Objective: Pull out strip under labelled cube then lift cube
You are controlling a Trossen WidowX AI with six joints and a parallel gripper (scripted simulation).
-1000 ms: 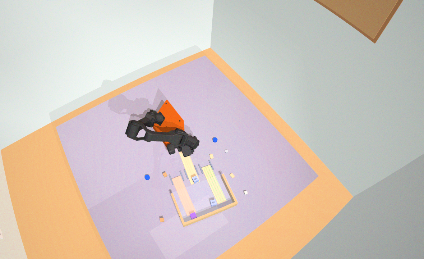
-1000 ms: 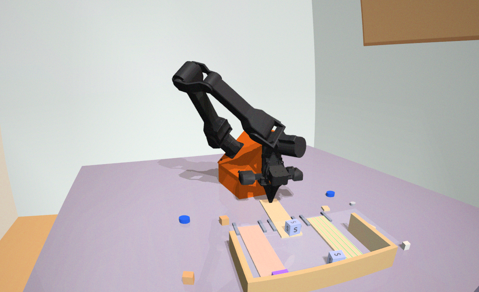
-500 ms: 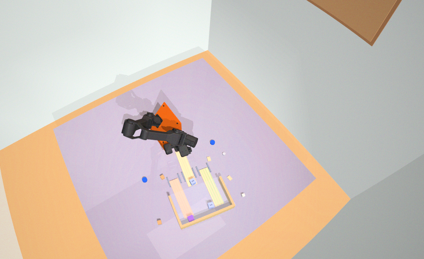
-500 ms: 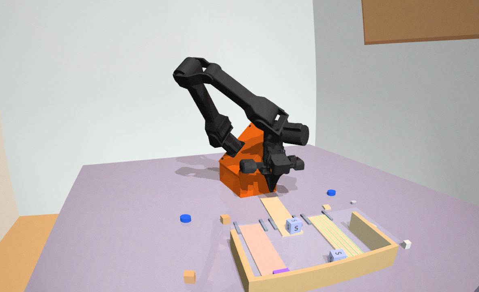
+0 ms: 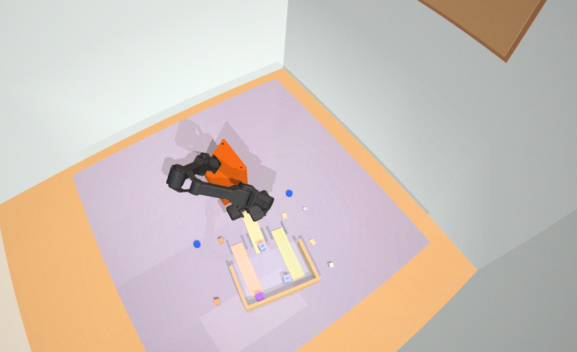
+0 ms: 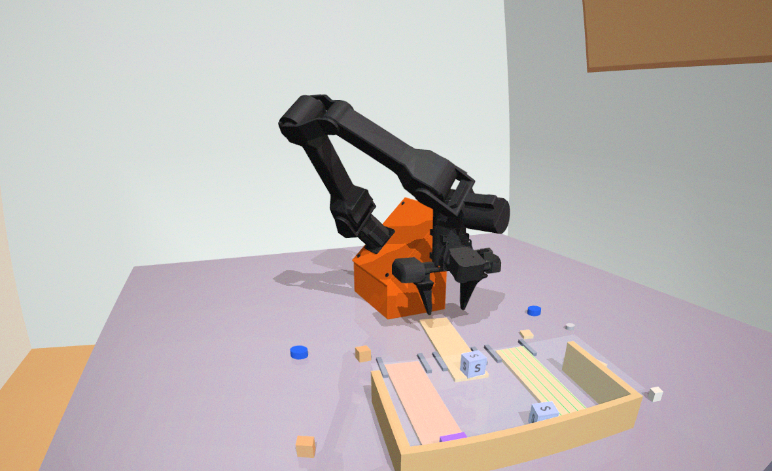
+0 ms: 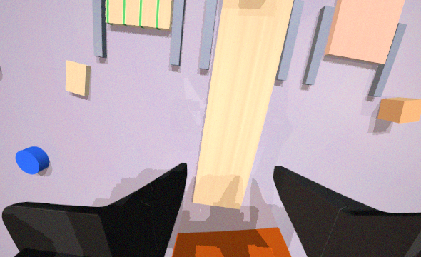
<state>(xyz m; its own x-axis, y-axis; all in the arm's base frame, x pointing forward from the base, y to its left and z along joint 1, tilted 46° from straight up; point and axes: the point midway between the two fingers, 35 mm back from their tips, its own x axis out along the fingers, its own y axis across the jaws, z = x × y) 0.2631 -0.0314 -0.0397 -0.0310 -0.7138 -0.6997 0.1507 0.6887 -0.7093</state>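
Right now the tan strip is 50 mm below my gripper tip, 50 mm ahead of it and 20 mm to the right of it.
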